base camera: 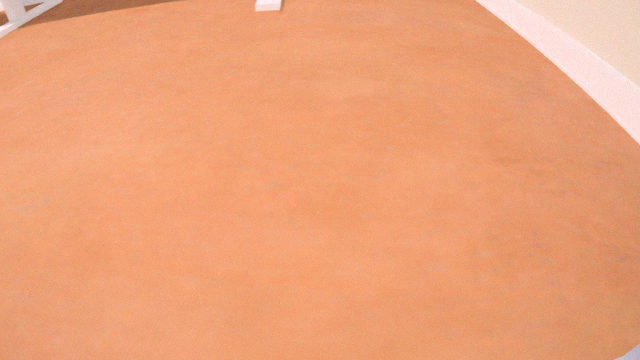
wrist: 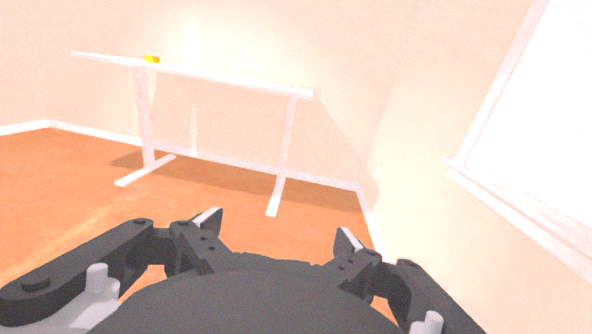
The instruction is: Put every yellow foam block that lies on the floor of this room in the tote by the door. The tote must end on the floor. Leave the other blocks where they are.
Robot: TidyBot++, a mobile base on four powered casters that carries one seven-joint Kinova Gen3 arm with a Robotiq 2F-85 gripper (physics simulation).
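Frame: origin at the arm's base, x ahead, y left, z up, level; millimetres.
Seen in the pictures: gripper, fingertip midpoint: (wrist: 278,230).
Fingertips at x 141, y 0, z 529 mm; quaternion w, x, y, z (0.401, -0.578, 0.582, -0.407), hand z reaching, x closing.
Observation:
A point is followed by its place in that frame.
My gripper (wrist: 278,230) @(x 141, y 0, z 529 mm) is open, with its two fingertips wide apart and nothing between them. It is at the bottom of the wrist view, well short of the white table. A small yellow block (wrist: 151,59) @(x 1693, y 1121, z 577 mm) sits on top of the white table (wrist: 225,77) @(x 1521, y 503, z 553 mm), left of its middle. No yellow block shows on the floor in either view. The tote and the door do not show in either view.
The table's feet (wrist: 145,171) @(x 1662, y 1244, z -371 mm) (base camera: 268,5) @(x 1342, y 43, z -378 mm) stand on the orange floor (wrist: 65,160) @(x 1655, y 1984, z -396 mm) (base camera: 320,190) @(x 474, y -37, z -396 mm). A wall with a white baseboard (base camera: 565,65) @(x 861, y -732, z -378 mm) runs along the right. A bright window (wrist: 540,125) @(x 610, y -718, z 645 mm) is in the right wall.

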